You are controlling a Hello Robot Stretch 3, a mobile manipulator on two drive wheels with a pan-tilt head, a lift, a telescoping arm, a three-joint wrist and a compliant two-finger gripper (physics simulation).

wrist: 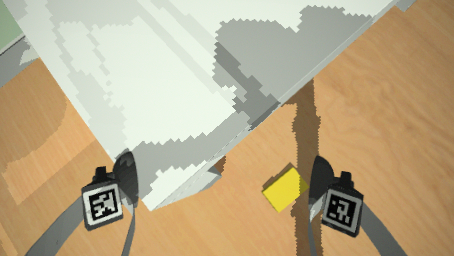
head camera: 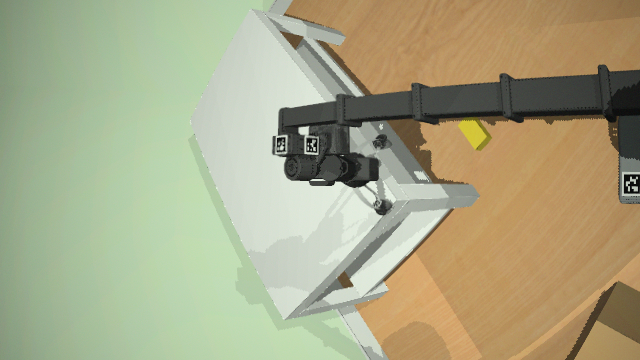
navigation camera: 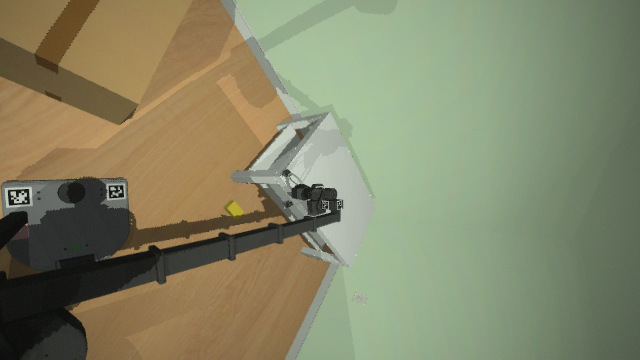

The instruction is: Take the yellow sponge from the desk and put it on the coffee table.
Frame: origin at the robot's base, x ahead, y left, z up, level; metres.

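Seen in the pictures: gripper, between the fingertips: (wrist: 222,173) (head camera: 385,175) (navigation camera: 285,188); robot's base, origin of its link: (navigation camera: 72,191).
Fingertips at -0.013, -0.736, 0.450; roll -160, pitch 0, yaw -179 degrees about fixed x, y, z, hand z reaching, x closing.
Pixels of each thing's top centre, then the offset from my fingertips to it, as dx, dy, dz. "pt": a spot on its surface instead. Level surfaces: height alone.
- yellow sponge, centre of its top: (wrist: 286,189) (head camera: 472,130) (navigation camera: 235,210) -0.143, +0.025, -0.405
- white table, height of its surface: dz +0.000
- large cardboard box, a spot on its surface: (head camera: 617,320) pt +0.307, +0.616, -0.110
The yellow sponge (head camera: 474,133) (navigation camera: 233,209) (wrist: 284,190) lies on the wooden floor, apart from the white table (head camera: 240,125) (navigation camera: 352,200) (wrist: 165,100), between that table and the robot base. The table has a lower shelf and looks like the coffee table. My gripper (head camera: 381,174) (navigation camera: 287,188) (wrist: 222,173) is open with nothing between its fingers. It is above the table's near edge, close to a corner. In the wrist view the sponge shows beyond and below the right finger. The desk cannot be made out in these views.
The extended arm (head camera: 460,102) (navigation camera: 195,250) reaches over the floor and the table. The robot base (navigation camera: 75,220) stands on the floor. A large cardboard box (head camera: 617,320) (navigation camera: 115,60) stands nearby. The green wall (head camera: 100,175) (navigation camera: 475,175) is behind the table.
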